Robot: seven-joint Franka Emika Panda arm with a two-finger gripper.
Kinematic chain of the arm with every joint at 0, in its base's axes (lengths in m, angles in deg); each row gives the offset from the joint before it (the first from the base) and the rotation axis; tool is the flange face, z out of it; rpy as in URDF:
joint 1: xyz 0 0 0.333 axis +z
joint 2: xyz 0 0 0 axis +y
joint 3: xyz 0 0 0.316 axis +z
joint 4: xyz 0.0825 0 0 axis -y
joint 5: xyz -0.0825 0 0.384 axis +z
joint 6: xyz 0 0 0 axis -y
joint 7: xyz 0.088 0 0 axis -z
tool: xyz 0 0 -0.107 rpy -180 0 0
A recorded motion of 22 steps. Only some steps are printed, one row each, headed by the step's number.
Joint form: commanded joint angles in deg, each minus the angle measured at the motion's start. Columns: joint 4, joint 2, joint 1, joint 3, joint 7, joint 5, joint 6.
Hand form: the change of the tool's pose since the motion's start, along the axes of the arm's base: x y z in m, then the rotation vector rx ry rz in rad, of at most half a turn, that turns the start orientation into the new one. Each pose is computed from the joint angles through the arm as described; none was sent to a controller.
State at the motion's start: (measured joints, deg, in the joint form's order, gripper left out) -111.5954 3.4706 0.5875 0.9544 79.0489 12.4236 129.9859
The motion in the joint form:
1: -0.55 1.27 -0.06 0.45 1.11 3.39 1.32
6: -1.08 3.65 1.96 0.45 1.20 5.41 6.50
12: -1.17 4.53 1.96 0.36 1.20 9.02 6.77
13: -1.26 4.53 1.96 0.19 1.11 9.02 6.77
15: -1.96 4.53 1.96 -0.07 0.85 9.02 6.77
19: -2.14 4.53 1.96 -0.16 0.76 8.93 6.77
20: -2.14 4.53 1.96 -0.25 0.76 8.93 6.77
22: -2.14 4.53 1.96 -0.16 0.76 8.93 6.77
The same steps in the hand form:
1: 0.0031 0.0046 -0.0152 0.0564 0.0148 -0.0425
6: 0.0122 0.0233 -0.0349 0.0790 -0.0192 -0.0476
12: 0.0139 0.0228 -0.0444 0.1311 -0.0031 -0.0834
13: 0.0137 0.0210 -0.0452 0.1301 -0.0021 -0.0850
15: 0.0114 0.0182 -0.0511 0.1270 0.0087 -0.0860
19: 0.0108 0.0172 -0.0527 0.1247 0.0112 -0.0854
20: 0.0108 0.0163 -0.0527 0.1245 0.0111 -0.0870
22: 0.0108 0.0172 -0.0527 0.1247 0.0112 -0.0854

